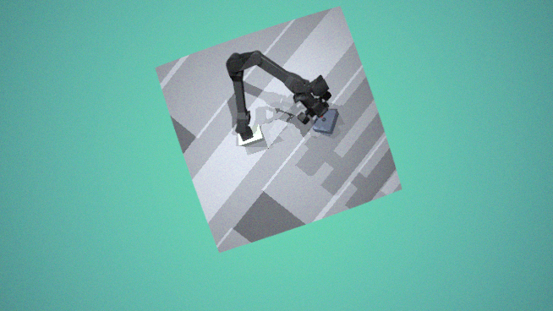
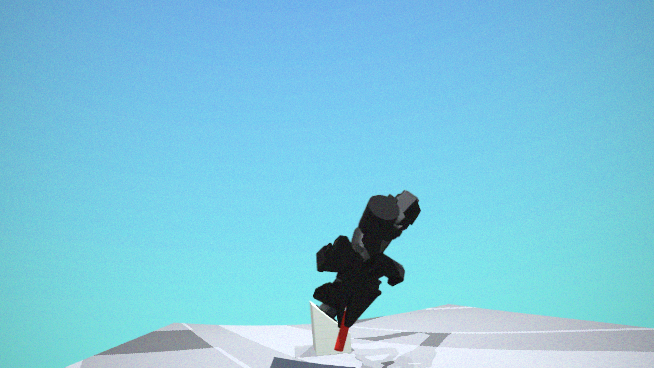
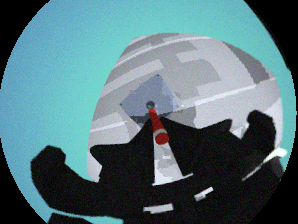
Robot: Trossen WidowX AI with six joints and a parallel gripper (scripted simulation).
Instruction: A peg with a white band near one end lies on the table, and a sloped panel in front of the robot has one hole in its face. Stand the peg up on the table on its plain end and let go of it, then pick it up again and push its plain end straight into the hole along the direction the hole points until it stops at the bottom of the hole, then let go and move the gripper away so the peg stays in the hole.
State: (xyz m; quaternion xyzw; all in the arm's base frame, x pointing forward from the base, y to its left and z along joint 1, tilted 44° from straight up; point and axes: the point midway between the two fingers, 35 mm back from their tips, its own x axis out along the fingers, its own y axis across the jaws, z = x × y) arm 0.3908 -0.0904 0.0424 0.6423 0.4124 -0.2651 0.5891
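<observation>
Right now the sloped blue-grey panel is 50 mm ahead of my gripper tip, 50 mm to the right of it and 90 mm below it. From my gripper tip the other things lie so: red peg (10 mm behind, 10 mm to the left, 10 mm above).
</observation>
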